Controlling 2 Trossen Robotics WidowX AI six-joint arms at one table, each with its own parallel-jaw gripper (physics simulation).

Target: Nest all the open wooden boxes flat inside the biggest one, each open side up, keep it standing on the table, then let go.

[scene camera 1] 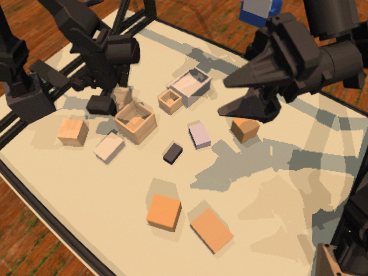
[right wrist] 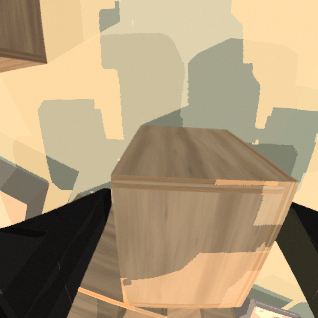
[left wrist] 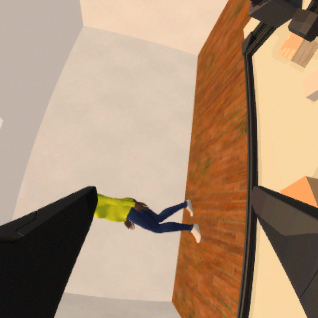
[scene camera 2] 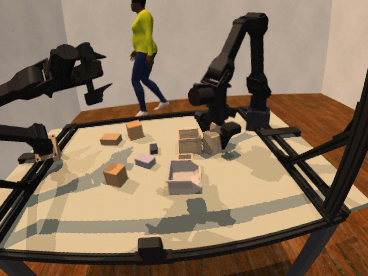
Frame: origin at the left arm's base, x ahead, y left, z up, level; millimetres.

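Where they show: left gripper, fingertip midpoint: [scene camera 1: 220,100] [left wrist: 175,193] [scene camera 2: 108,70]; right gripper, fingertip midpoint: [scene camera 1: 120,103] [right wrist: 187,198] [scene camera 2: 214,144]; left arm's base, origin of the base link: [scene camera 1: 352,264] [scene camera 2: 45,147]; right arm's base, origin of the base link: [scene camera 1: 22,87] [scene camera 2: 258,107].
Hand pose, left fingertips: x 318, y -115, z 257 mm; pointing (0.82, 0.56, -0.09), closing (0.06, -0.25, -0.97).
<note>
Things, the pixels of their top centre, and the offset from my left fingertips.
- large open wooden box, middle of its top: [scene camera 1: 133,115] [scene camera 2: 188,133] dx +227, dy -98, dz -250 mm
- small open wooden box, middle of its top: [scene camera 1: 169,97] [scene camera 2: 184,157] dx +163, dy -195, dz -273 mm
- pale grey-pink open box, middle of its top: [scene camera 2: 184,169] [scene camera 1: 188,79] dx +128, dy -265, dz -260 mm
- tan block, middle of its top: [scene camera 1: 70,128] [left wrist: 290,44] dx +386, dy -24, dz -265 mm
- pale block, middle of its top: [scene camera 1: 108,145] dx +272, dy -13, dz -285 mm
- dark block, middle of its top: [scene camera 1: 172,152] [scene camera 2: 153,146] dx +107, dy -45, dz -294 mm
- lilac block, middle of its top: [scene camera 1: 199,133] [scene camera 2: 144,157] dx +55, dy -112, dz -286 mm
- brown block, middle of its top: [scene camera 1: 246,122] [scene camera 2: 113,168] dx -54, dy -161, dz -261 mm
A large open wooden box [scene camera 1: 135,121] [scene camera 2: 189,141] stands open side up. A small open wooden box [scene camera 1: 170,101] [scene camera 2: 185,156] stands beside it, open side up. Another wooden box [scene camera 1: 122,97] [scene camera 2: 212,142] [right wrist: 195,230] stands close to the large one; it shows solid faces and its opening cannot be made out. A pale grey-pink open box [scene camera 1: 190,86] [scene camera 2: 184,177] stands open side up. My right gripper [scene camera 2: 215,140] [right wrist: 187,198] is open and empty, pointing down around the solid-faced box. My left gripper [scene camera 1: 223,98] [scene camera 2: 107,71] [left wrist: 175,193] is open and empty, high above the table.
Loose blocks lie about: a tan block [scene camera 1: 73,132], a pale block [scene camera 1: 109,147], a dark block [scene camera 1: 173,153], a lilac block [scene camera 1: 200,135], a brown block [scene camera 1: 245,129] and two orange blocks [scene camera 1: 164,212] [scene camera 1: 212,230]. A wooden piece [scene camera 2: 54,148] shows by the left arm's base.
</note>
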